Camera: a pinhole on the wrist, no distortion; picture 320 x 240 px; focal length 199.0 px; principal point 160.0 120.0 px. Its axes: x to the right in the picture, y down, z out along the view. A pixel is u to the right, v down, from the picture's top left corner.
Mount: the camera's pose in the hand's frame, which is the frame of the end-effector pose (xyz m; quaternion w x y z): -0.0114 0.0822 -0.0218 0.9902 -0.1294 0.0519 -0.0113
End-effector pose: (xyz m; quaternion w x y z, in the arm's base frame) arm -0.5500 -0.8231 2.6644 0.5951 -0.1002 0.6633 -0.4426
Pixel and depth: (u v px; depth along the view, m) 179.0 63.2 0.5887
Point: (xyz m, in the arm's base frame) -0.0410 -1.1247 2.6008
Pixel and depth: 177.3 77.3 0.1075
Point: -0.4422 -0.8184 2.6053
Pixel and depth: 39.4 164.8 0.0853
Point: -0.4334 -0.7428 2.6202
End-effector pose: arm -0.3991 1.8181 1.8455 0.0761 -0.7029 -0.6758 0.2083
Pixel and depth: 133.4 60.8 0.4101
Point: -0.4959 1.7181 1.4535
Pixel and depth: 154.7 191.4 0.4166
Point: -0.2280 1.7561 1.4040
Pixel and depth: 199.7 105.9 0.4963
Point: -0.4216 1.8626 1.3428
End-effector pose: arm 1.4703 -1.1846 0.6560 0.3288 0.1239 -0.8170 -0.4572
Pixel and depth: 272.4 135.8 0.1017
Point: 1.3946 -1.1049 0.7494
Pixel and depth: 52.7 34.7 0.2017
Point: 1.4167 -0.9685 0.5837
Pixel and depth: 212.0 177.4 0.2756
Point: 1.2846 -0.9615 0.8033
